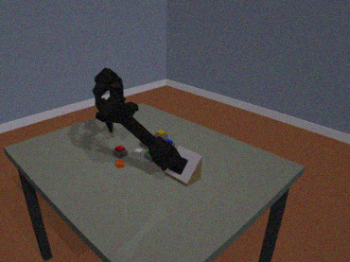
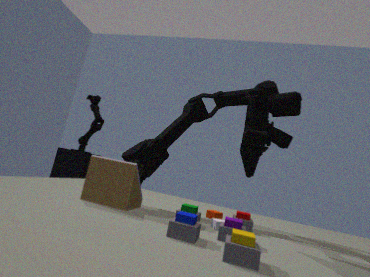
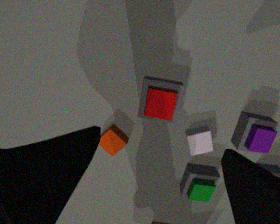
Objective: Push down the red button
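Now: gripper tip 9 cm above the red button. Round my gripper tip: white block: 5 cm behind, 6 cm to the right, 12 cm below; then purple button: 3 cm behind, 14 cm to the right, 9 cm below; then orange block: 7 cm behind, 6 cm to the left, 12 cm below.
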